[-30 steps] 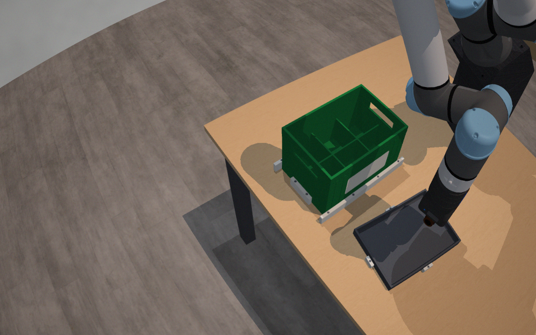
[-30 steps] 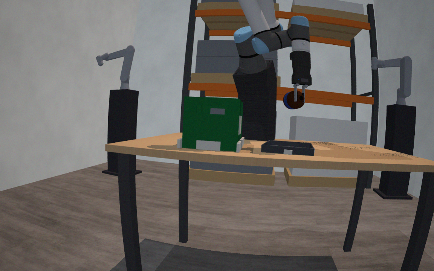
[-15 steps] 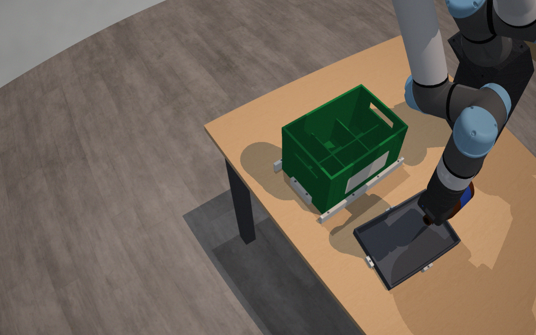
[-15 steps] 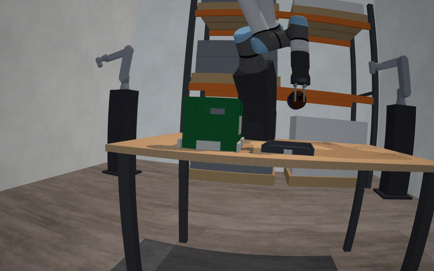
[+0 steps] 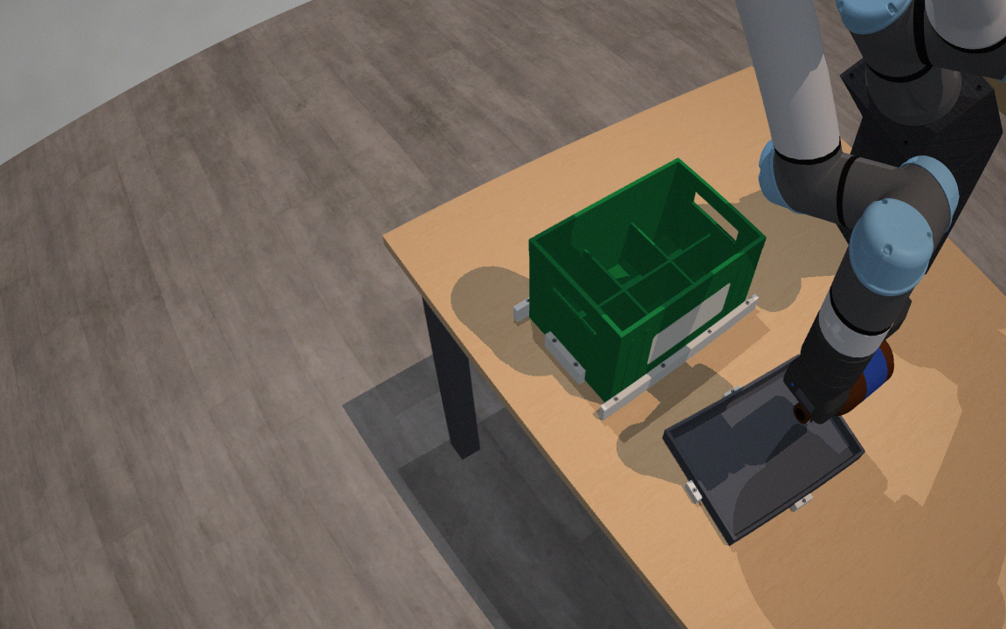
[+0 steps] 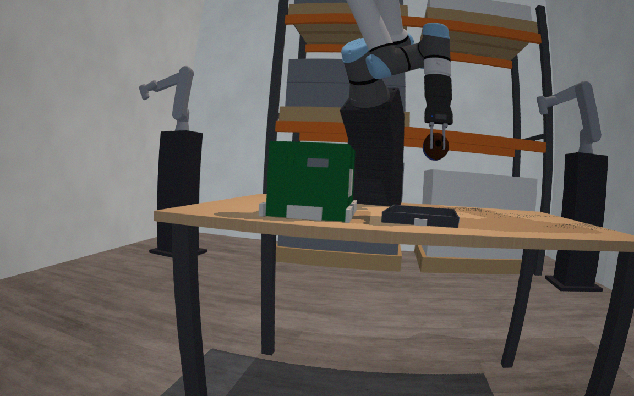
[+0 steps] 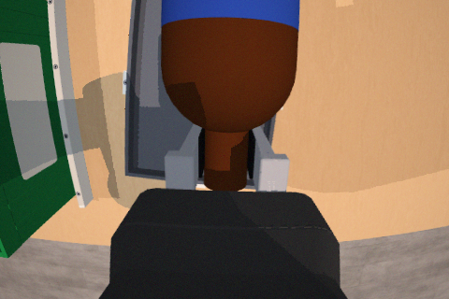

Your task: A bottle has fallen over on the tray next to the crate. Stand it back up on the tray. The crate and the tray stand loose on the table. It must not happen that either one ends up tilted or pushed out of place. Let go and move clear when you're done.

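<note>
Now: the brown bottle 50 mm behind my hand and 10 mm below it. From my hand the other things lie so: green crate: 320 mm to the right, 120 mm below, 20 mm ahead; then dark grey tray: 190 mm below, 30 mm to the right, 20 mm behind.
</note>
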